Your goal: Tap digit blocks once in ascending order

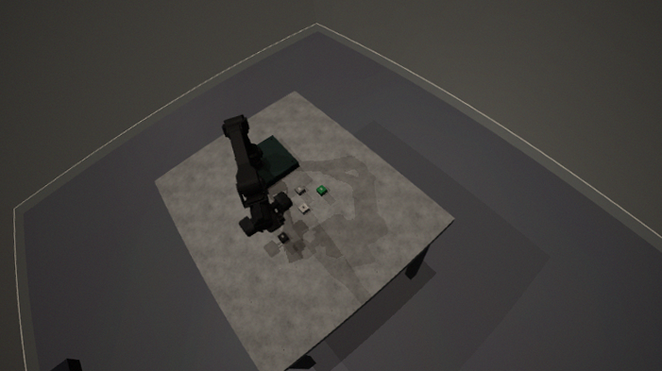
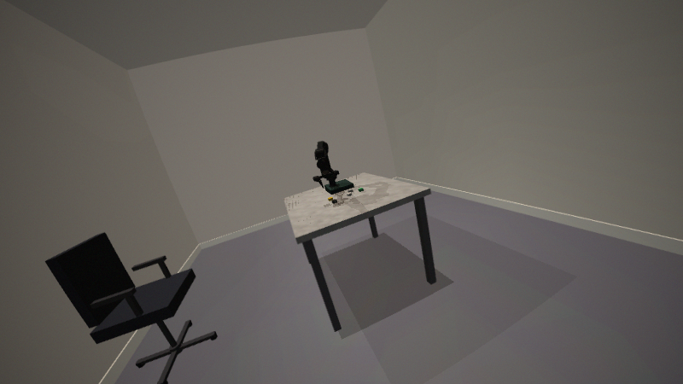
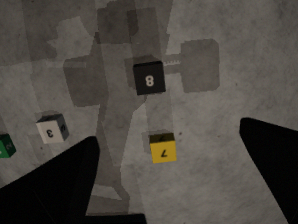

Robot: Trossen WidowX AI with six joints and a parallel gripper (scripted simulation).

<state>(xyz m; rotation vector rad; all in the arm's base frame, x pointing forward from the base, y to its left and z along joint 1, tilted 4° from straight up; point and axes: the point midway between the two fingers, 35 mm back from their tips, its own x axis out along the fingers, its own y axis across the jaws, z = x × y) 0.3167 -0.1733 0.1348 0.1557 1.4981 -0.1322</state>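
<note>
The green block is 26 cm to the left of my gripper tip, 11 cm below it and 1 cm behind it. Round my gripper tip: yellow block (11 cm below, 9 cm behind, 2 cm to the left); then white block (15 cm to the left, 11 cm below, 1 cm behind); then black block (11 cm below, 1 cm to the left, 1 cm ahead).
</note>
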